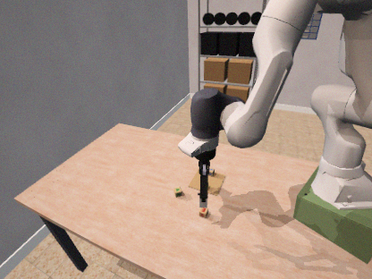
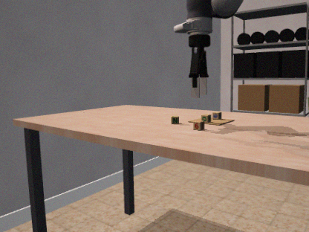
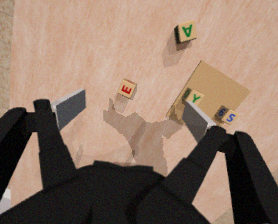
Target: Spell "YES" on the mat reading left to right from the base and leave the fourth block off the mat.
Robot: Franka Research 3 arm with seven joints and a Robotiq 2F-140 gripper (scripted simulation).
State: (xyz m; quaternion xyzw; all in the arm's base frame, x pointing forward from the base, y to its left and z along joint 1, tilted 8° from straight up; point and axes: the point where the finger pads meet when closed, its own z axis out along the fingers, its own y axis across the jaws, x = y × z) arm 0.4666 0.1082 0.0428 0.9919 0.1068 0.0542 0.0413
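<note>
Right now my hand is 11 cm above the E block, 2 cm to the right of it and 1 cm past it. Round my hand: green N block: 13 cm ahead, 11 cm below, 5 cm to the right; then Y block: 12 cm to the right, 11 cm below, 2 cm ahead; then tan mat: 17 cm to the right, 12 cm below, 2 cm ahead.
</note>
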